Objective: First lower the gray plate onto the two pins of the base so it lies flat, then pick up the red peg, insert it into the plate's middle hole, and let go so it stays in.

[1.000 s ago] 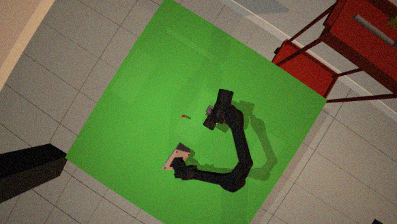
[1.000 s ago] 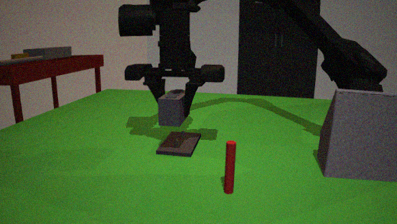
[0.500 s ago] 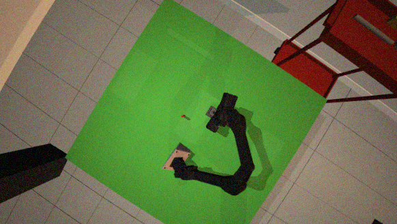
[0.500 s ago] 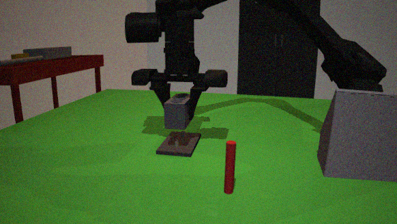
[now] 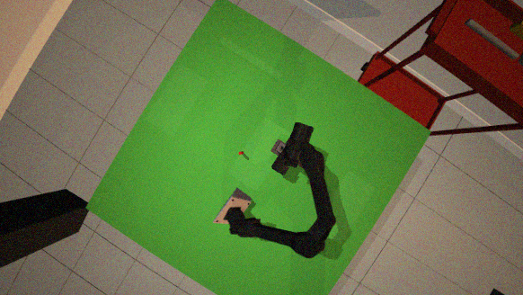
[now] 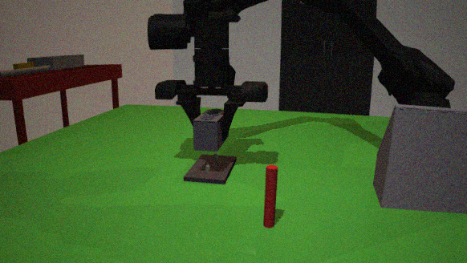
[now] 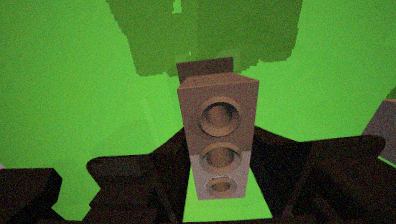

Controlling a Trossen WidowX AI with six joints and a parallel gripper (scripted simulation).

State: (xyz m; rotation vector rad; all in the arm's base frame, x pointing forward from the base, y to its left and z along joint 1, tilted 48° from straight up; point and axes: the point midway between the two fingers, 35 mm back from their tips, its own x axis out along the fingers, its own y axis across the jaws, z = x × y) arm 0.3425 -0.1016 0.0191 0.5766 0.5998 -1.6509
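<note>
My gripper tip is 50 mm above the gray base. The rest, counted from my gripper tip: gray plate 30 mm above; red peg 110 mm behind, 180 mm to the left, 20 mm below.
</note>
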